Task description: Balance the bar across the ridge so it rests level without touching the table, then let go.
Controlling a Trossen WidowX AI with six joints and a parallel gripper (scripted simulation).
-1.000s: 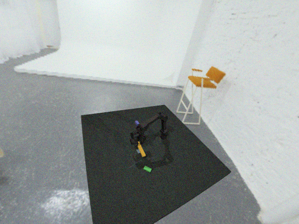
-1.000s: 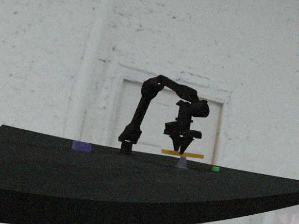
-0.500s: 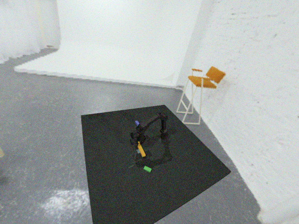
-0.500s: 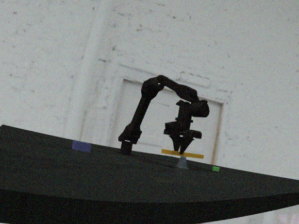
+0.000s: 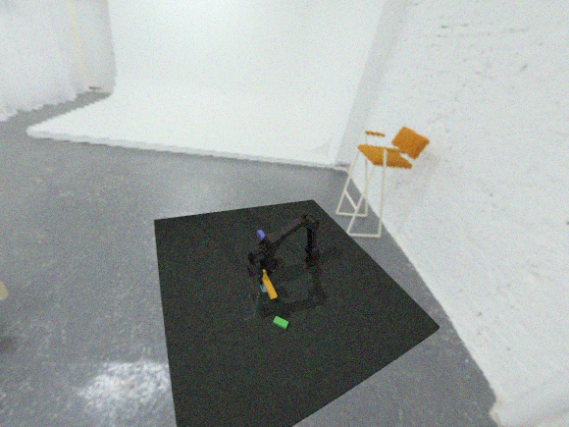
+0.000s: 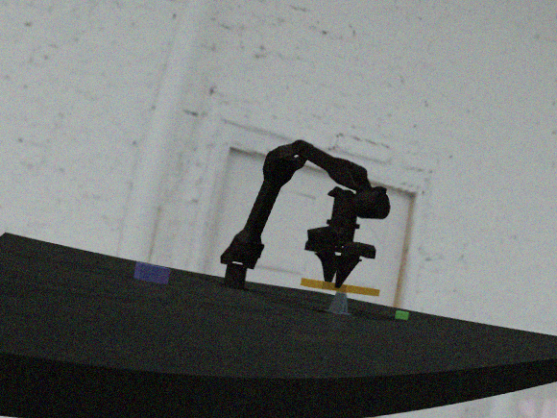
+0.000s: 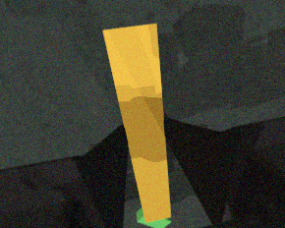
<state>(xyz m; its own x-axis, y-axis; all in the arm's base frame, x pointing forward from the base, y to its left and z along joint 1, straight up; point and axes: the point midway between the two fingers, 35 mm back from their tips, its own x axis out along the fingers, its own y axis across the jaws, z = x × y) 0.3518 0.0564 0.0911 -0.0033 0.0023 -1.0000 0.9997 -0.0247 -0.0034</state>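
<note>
My gripper tip is 30 mm to the right of the yellow bar. From my gripper tip the other things lie so: purple block: 360 mm to the right, 140 mm behind, 40 mm below; green block: 240 mm to the left, 50 mm below, 10 mm ahead.
</note>
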